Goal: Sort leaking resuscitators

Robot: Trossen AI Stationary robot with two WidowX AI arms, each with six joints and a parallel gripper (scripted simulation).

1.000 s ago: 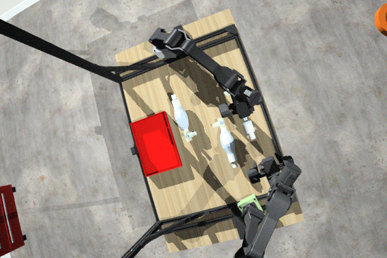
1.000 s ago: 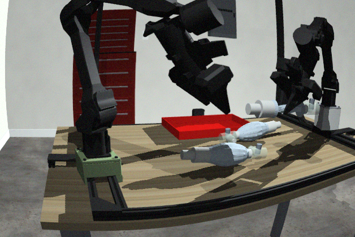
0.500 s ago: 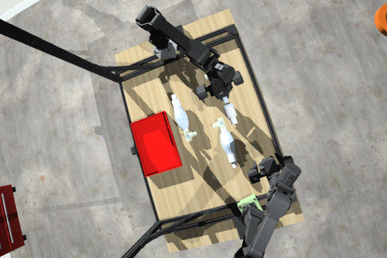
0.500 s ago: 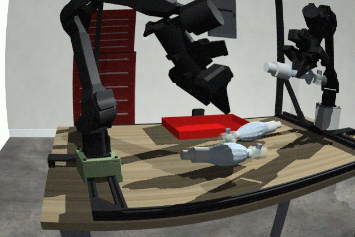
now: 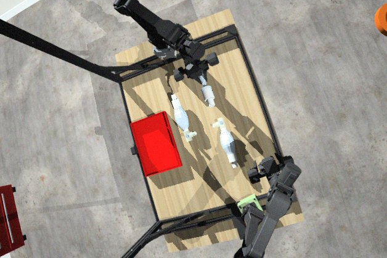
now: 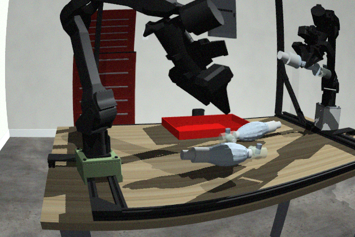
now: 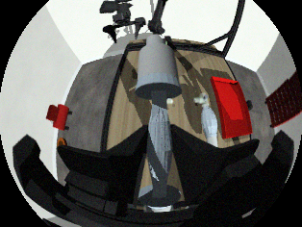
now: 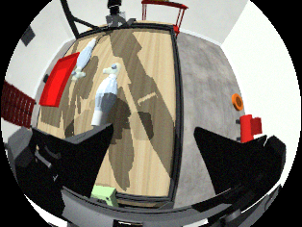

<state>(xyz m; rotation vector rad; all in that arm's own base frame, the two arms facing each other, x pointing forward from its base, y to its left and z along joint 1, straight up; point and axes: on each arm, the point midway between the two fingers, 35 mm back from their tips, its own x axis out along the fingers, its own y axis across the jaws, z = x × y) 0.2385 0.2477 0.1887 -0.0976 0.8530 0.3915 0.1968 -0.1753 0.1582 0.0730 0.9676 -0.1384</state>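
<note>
Now: the red tray 410 mm behind my left hand, 300 mm below it and 120 mm to the right of it.
</note>
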